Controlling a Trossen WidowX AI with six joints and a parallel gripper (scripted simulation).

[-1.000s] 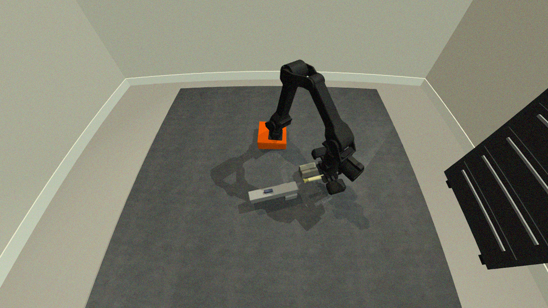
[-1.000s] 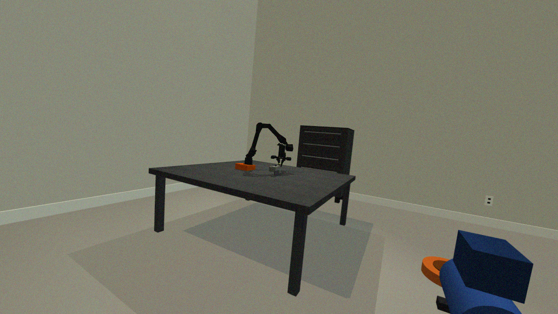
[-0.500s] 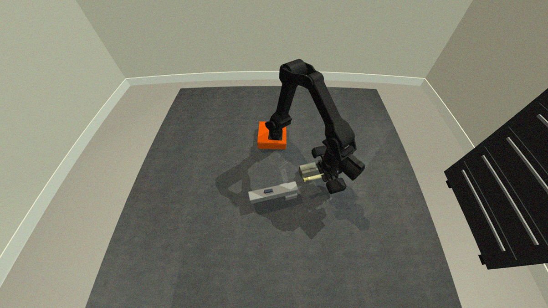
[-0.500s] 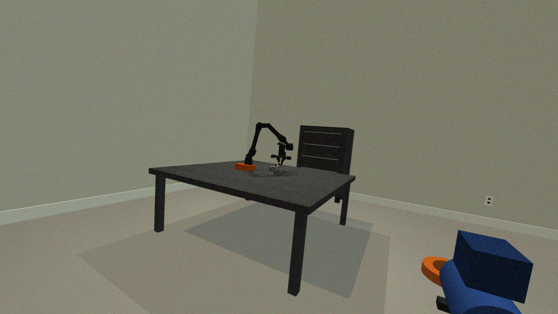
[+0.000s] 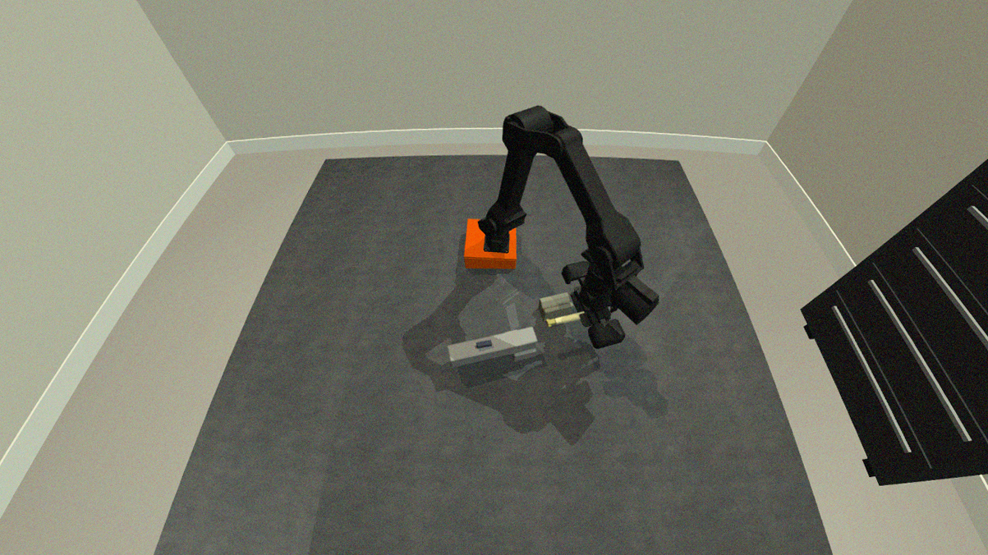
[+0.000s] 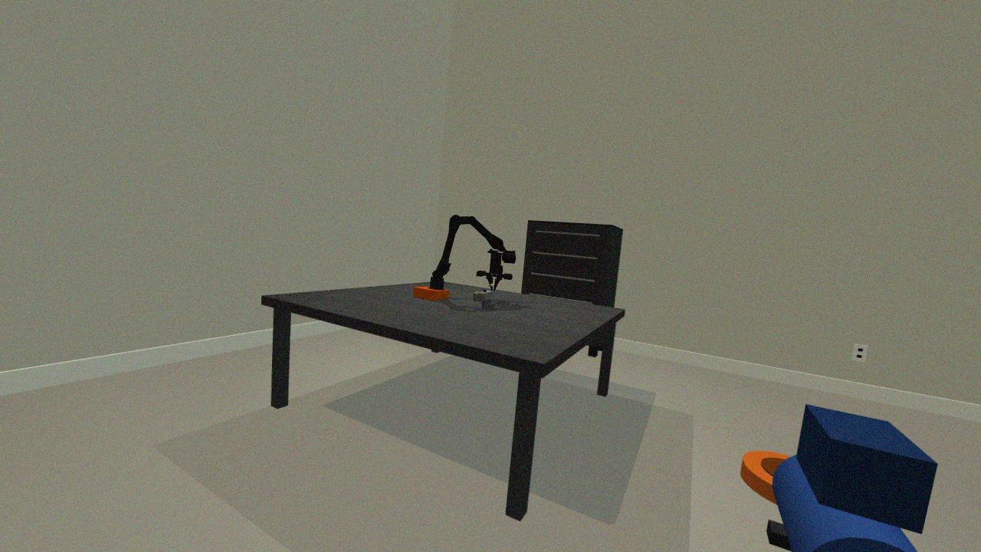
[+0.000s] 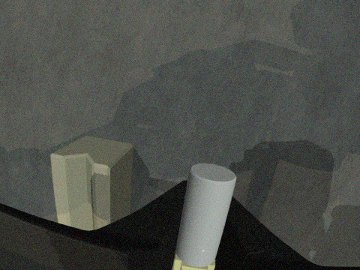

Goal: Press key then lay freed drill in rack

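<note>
My gripper tip is now 40 mm to the left of the drill, 40 mm below it and 10 mm short of it. Also, from my gripper tip: small blue key (220 mm to the right, 80 mm ahead); rack (60 mm to the right, 50 mm behind, 30 mm below).
</note>
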